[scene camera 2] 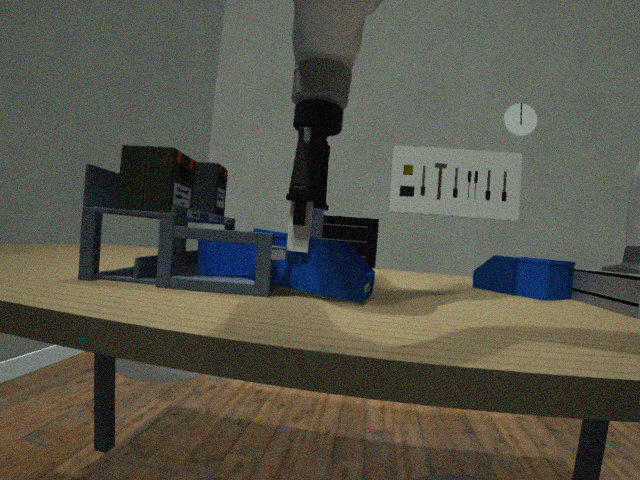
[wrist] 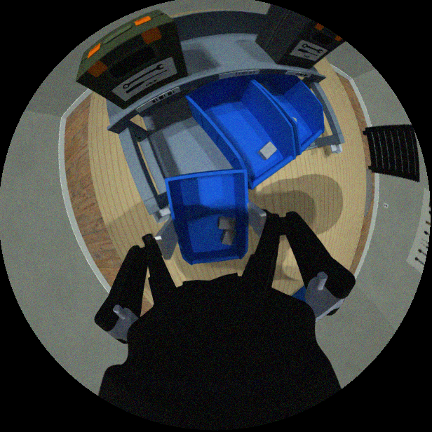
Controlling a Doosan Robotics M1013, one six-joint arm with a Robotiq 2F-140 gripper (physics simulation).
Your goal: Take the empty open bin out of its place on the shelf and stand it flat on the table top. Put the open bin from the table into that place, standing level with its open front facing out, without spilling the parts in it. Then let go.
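Places are measured from the arm's base along level axes (x ahead, y left, z up), in millimetres.
Pixels of known places: gripper, fingertip midpoint: (scene camera 2: 305, 250).
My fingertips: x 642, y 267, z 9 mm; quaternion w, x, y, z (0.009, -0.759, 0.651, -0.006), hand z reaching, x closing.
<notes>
Ahead of a thing's pixels: the offset from my fingertips to its middle. "spot": to the spot under its first point.
My gripper (scene camera 2: 299, 241) (wrist: 210, 216) is shut on the side walls of the blue open bin with parts {spot: dy +49, dx -53, dz -19 mm} (scene camera 2: 328, 268) (wrist: 207, 192). Two grey parts (wrist: 227, 230) lie inside, toward its front end. In the scene view the bin tilts, front end lower, close to the table; contact there is unclear. Its rear end is at the mouth of the empty place (wrist: 192, 145) on the shelf {spot: dy +132, dx +152, dz -15 mm} (scene camera 2: 165, 253) (wrist: 225, 50), close beside the neighbouring bin's front corner. The empty bin {spot: dy -215, dx -394, dz -24 mm} (scene camera 2: 542, 279) stands flat on the table at the right and shows partly in the wrist view (wrist: 299, 294).
The neighbouring blue bin (wrist: 245, 122) sits skewed on the shelf, with a light part inside; another blue bin (wrist: 305, 110) is beyond it. A green case {dy +75, dx +225, dz +87 mm} (scene camera 2: 149, 178) (wrist: 135, 60) and a dark case {dy -145, dx +295, dz +100 mm} (scene camera 2: 209, 188) (wrist: 295, 40) stand on the top board. The shelf's side frames flank the bin places.
</notes>
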